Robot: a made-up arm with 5 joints. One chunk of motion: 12 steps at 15 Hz.
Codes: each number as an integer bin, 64 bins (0 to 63) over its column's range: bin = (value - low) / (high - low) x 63, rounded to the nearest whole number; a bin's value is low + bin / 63 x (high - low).
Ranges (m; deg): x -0.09..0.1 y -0.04..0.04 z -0.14..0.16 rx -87..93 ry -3..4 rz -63..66
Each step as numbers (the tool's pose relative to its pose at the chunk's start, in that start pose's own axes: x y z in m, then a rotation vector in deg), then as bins.
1 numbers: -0.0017 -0.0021 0.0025 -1.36 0.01 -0.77
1 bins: 29 30 30 30 27 30
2 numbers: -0.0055 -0.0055 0.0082 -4.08 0.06 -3.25
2 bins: 28 27 31 29 28 29
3 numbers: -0.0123 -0.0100 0.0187 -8.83 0.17 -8.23
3 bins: 26 24 33 27 29 27
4 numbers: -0.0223 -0.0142 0.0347 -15.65 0.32 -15.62
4 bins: 22 20 37 25 30 23
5 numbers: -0.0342 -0.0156 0.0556 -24.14 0.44 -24.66
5 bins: 19 19 41 22 31 19
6 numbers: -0.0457 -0.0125 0.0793 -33.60 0.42 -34.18
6 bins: 15 22 46 19 31 14
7 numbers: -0.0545 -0.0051 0.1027 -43.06 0.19 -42.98
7 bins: 12 27 51 15 29 10
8 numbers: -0.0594 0.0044 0.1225 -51.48 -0.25 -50.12
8 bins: 10 35 55 12 25 6
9 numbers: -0.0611 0.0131 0.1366 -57.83 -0.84 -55.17
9 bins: 10 42 58 10 19 4
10 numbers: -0.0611 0.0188 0.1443 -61.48 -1.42 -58.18
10 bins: 10 46 60 9 14 2
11 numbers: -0.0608 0.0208 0.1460 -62.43 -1.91 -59.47
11 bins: 10 48 60 9 10 2
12 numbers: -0.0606 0.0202 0.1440 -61.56 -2.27 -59.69
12 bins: 10 47 60 9 7 2
